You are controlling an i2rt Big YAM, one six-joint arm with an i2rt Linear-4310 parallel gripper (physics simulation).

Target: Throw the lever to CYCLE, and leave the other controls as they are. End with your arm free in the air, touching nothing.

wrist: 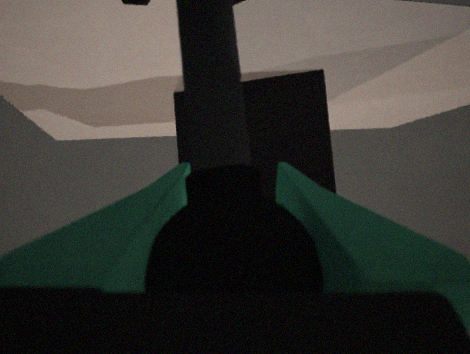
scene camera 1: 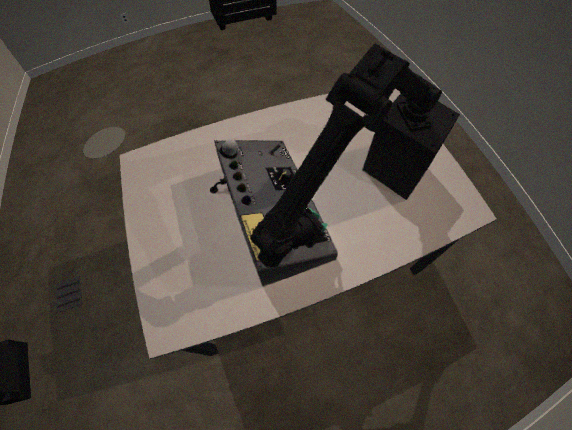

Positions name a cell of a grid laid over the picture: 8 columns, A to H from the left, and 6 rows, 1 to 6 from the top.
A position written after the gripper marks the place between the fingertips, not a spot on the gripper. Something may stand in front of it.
Observation:
In view: the gripper (wrist: D4) and a lever (wrist: D5).

